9 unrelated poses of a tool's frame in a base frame.
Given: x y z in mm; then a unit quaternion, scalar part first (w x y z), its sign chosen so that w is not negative.
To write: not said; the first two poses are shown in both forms.
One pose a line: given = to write
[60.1, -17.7, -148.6, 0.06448, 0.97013, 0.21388, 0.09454] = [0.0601, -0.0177, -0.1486, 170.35, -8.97, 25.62]
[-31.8, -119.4, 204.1, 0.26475, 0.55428, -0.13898, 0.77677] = [-0.0318, -0.1194, 0.2041, 12.61, -69.18, 133.65]
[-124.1, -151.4, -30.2, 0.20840, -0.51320, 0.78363, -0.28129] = [-0.1241, -0.1514, -0.0302, -139.06, 2.17, -112.75]
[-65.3, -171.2, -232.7, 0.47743, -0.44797, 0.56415, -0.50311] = [-0.0653, -0.1712, -0.2327, -92.18, 5.04, -98.24]
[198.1, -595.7, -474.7, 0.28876, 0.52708, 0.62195, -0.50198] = [0.1981, -0.5957, -0.4747, -135.82, 62.67, 127.20]
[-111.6, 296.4, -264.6, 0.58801, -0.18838, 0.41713, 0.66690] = [-0.1116, 0.2964, -0.2646, 29.95, 47.89, 110.74]
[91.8, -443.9, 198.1, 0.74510, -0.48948, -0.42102, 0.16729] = [0.0918, -0.4439, 0.1981, -79.18, -27.62, 48.29]
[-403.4, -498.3, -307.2, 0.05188, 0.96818, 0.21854, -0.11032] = [-0.4034, -0.4983, -0.3072, 176.92, 13.67, 25.07]
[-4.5, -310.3, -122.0, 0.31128, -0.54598, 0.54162, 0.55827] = [-0.0045, -0.3103, -0.1220, 124.63, 71.23, -130.74]
